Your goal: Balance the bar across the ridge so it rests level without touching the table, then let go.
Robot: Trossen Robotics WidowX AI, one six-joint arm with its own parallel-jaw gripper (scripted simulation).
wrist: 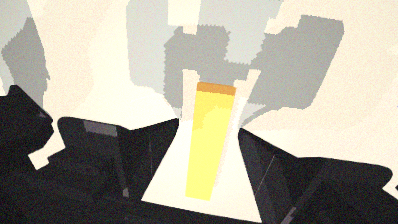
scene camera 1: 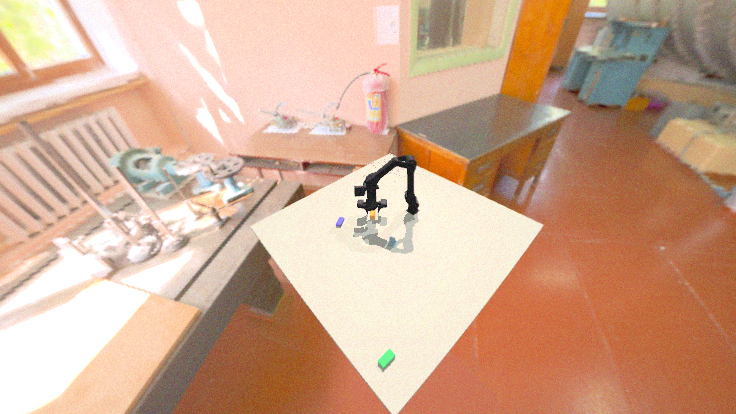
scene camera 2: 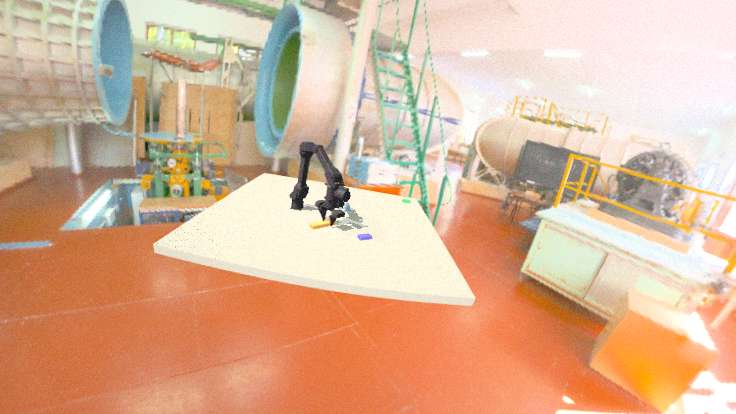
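Note:
My gripper (wrist: 208,127) is holding nothing, it's open, and there's a bar (wrist: 213,104) that I can see too.

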